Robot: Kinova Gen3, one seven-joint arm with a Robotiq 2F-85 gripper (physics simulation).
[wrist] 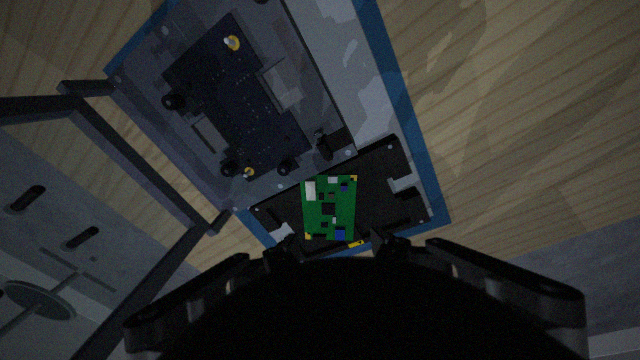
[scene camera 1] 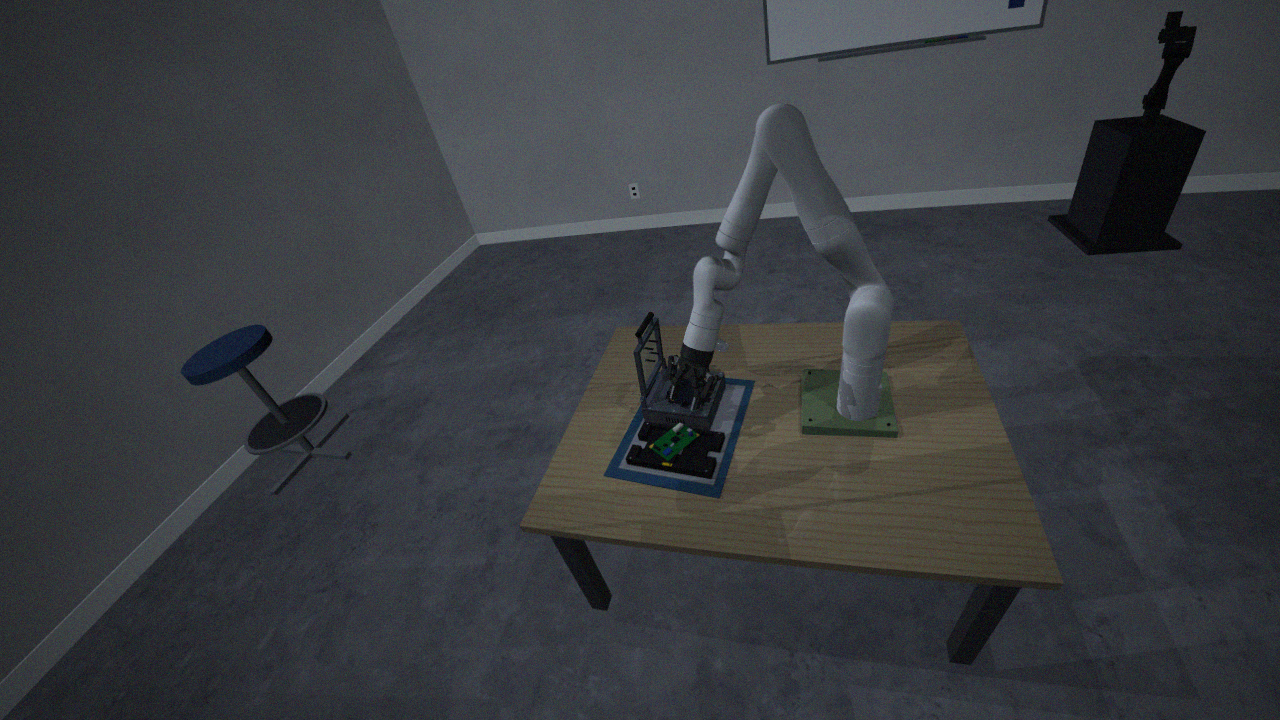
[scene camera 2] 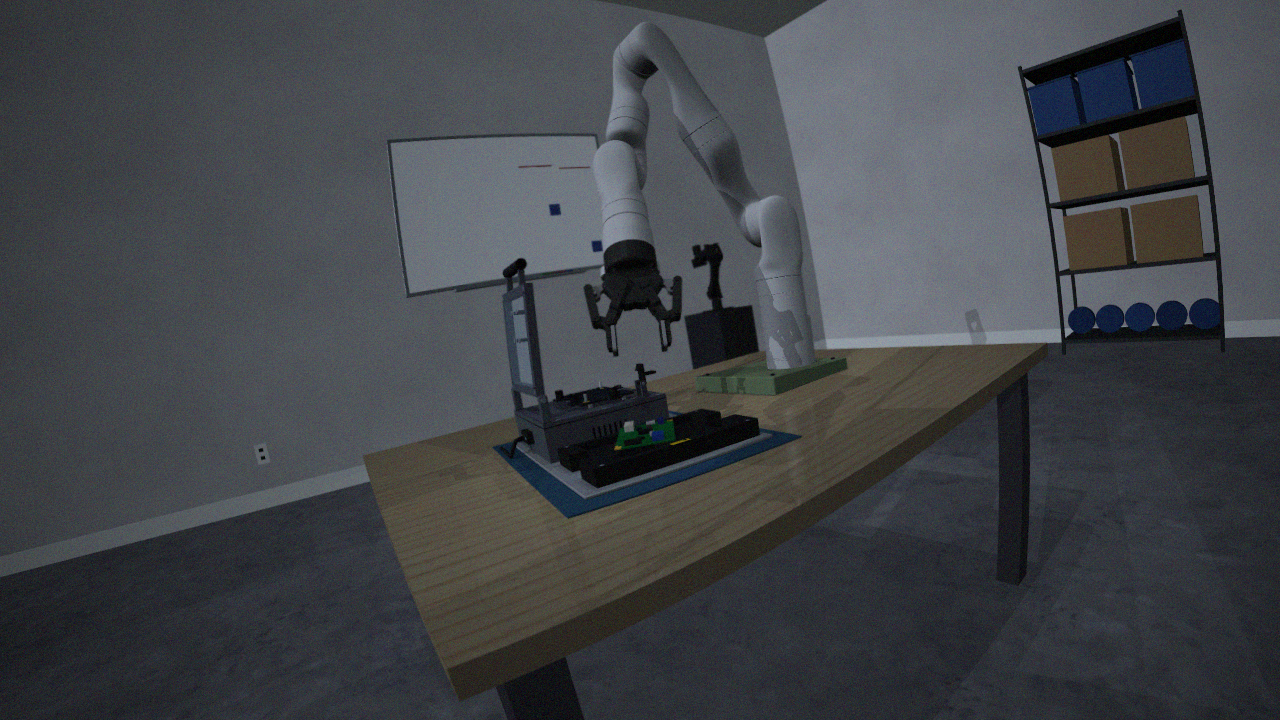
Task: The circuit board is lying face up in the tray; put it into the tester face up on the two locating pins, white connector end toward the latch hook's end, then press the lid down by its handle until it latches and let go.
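Seen in the pictures: gripper, between the fingertips: (wrist: 334,242) (scene camera 1: 683,404) (scene camera 2: 640,351); arm's base, origin of its link: (scene camera 1: 855,407) (scene camera 2: 790,365).
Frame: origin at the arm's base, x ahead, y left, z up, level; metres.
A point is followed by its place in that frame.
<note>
The green circuit board (scene camera 1: 673,442) @[x 0.449, y 0.114, z 0.004 m] (scene camera 2: 646,435) @[x 0.455, y 0.119, z 0.004 m] (wrist: 320,215) @[x 0.462, y 0.108, z 0.004 m] lies face up, skewed, in the black tray (scene camera 1: 701,461) @[x 0.375, y 0.165, z -0.008 m] (scene camera 2: 626,462) @[x 0.527, y 0.175, z -0.001 m] (wrist: 380,175) @[x 0.366, y 0.113, z -0.008 m]. Its white connector (wrist: 310,190) @[x 0.442, y 0.066, z 0.012 m] is on the side toward the tester (scene camera 1: 677,413) @[x 0.444, y 0.040, z 0.032 m] (scene camera 2: 559,429) @[x 0.524, y 0.025, z 0.022 m] (wrist: 235,100) @[x 0.416, y -0.055, z 0.043 m]. The tester's lid (scene camera 2: 534,340) @[x 0.528, y 0.010, z 0.142 m] (wrist: 135,155) @[x 0.510, y -0.080, z 0.072 m] stands upright, with its handle (scene camera 1: 645,324) @[x 0.502, y -0.054, z 0.253 m] (scene camera 2: 514,267) @[x 0.521, y -0.028, z 0.246 m] on top. Two locating pins (wrist: 231,42) @[x 0.383, y -0.080, z 0.050 m] (wrist: 248,172) @[x 0.459, y -0.003, z 0.048 m] show bare. The latch hook (scene camera 2: 641,374) @[x 0.379, y 0.026, z 0.065 m] (wrist: 324,145) @[x 0.374, y 0.018, z 0.080 m] stands at the tester's tray end. My gripper (scene camera 1: 689,402) @[x 0.414, y 0.080, z 0.103 m] (scene camera 2: 640,347) @[x 0.414, y 0.080, z 0.103 m] (wrist: 334,242) @[x 0.414, y 0.080, z 0.103 m] is open and empty, above the tester.
A blue-bordered mat (scene camera 1: 666,482) @[x 0.457, y 0.218, z -0.023 m] (scene camera 2: 572,505) @[x 0.603, y 0.177, z -0.024 m] (wrist: 405,100) @[x 0.294, y 0.058, z -0.024 m] lies under tester and tray on the wooden table (scene camera 1: 778,510) @[x 0.198, y 0.287, z -0.025 m] (scene camera 2: 716,528) @[x 0.562, y 0.343, z -0.026 m]. The arm's green base plate (scene camera 1: 819,420) @[x 0.091, y 0.045, z 0.004 m] (scene camera 2: 738,385) @[x 0.128, y -0.028, z -0.010 m] is to the right. The raised lid stands beside the gripper's left side in the scene views.
</note>
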